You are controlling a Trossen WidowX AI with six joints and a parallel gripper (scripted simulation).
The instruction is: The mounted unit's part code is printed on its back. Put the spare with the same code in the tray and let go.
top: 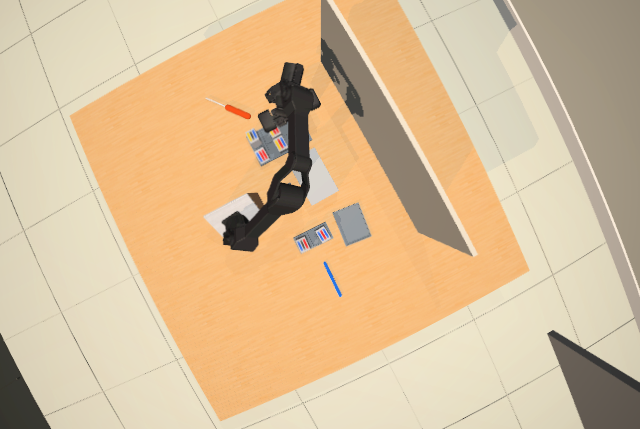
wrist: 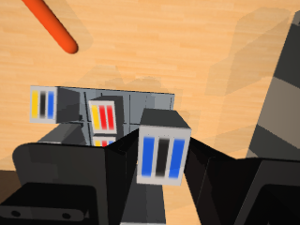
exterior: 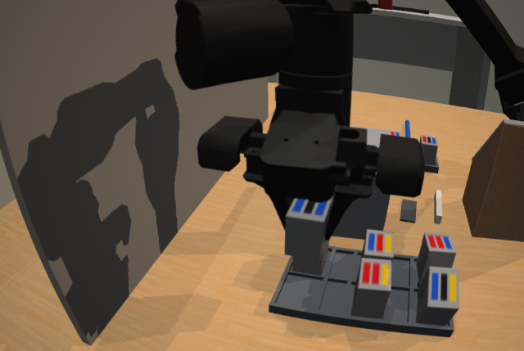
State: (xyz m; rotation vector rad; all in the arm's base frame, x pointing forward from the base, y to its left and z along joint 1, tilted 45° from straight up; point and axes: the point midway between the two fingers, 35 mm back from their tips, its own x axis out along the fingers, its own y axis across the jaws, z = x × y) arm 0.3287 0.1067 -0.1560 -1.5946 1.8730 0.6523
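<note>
My gripper tip is now 30 mm past the flat grey tray, 410 mm to the left of it and 90 mm above it. Also, from my gripper tip: tall grey panel: 180 mm ahead, 220 mm to the right, 130 mm above; red-black-yellow spare: 60 mm to the right, 50 mm below; grey mounted unit: 50 mm behind, 190 mm to the right, 40 mm below.
</note>
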